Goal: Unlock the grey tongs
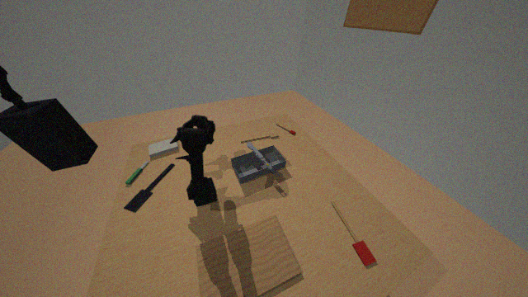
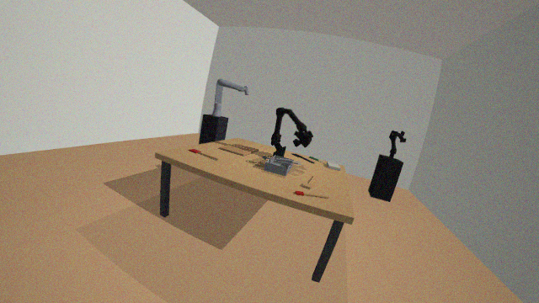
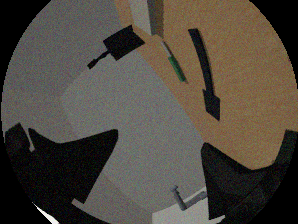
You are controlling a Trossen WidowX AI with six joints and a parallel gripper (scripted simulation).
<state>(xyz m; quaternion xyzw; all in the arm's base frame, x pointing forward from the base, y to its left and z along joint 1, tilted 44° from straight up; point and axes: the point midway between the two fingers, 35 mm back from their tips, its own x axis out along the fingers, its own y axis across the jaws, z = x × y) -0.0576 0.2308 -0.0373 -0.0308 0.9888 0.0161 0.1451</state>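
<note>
Now: the yellow lock slider 47 cm ahead of my gripper tip, 15 cm to the right of it and 13 cm below it. From my gripper tip the other things lie so: black spatula (19 cm behind, 2 cm to the right, 20 cm below); green-handled tool (27 cm behind, 14 cm to the left, 19 cm below); white block (14 cm behind, 32 cm to the left, 19 cm below).
</note>
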